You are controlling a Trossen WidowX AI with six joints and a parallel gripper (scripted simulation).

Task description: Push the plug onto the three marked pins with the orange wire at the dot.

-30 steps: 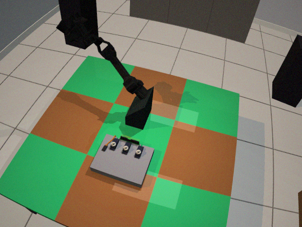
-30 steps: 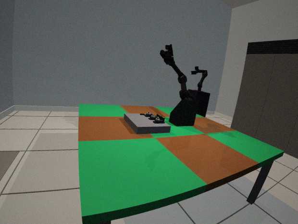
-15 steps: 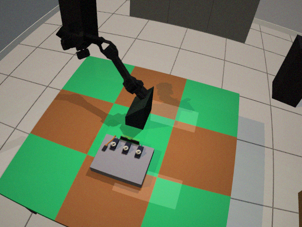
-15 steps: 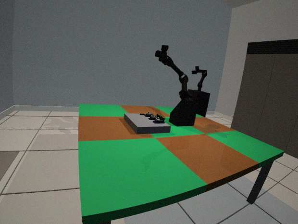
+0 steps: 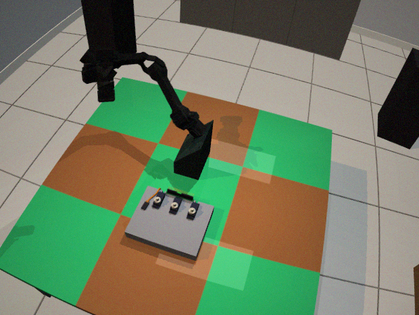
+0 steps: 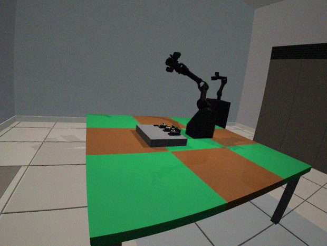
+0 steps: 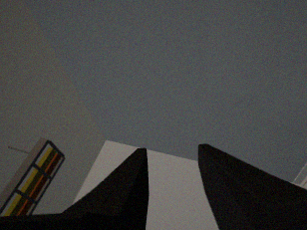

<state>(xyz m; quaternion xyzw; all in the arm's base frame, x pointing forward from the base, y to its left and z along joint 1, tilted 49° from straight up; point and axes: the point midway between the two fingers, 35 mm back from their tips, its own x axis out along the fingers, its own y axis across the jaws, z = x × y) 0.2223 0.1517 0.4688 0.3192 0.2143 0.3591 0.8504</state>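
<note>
My gripper tip is now 51 cm above the coloured band, 26 cm to the right of it and 2 cm past it. From my gripper tip the other things lie so: dark dot: 51 cm below, 25 cm to the left, 2 cm behind; grey holder: 55 cm below, 28 cm to the left, 13 cm ahead.
</note>
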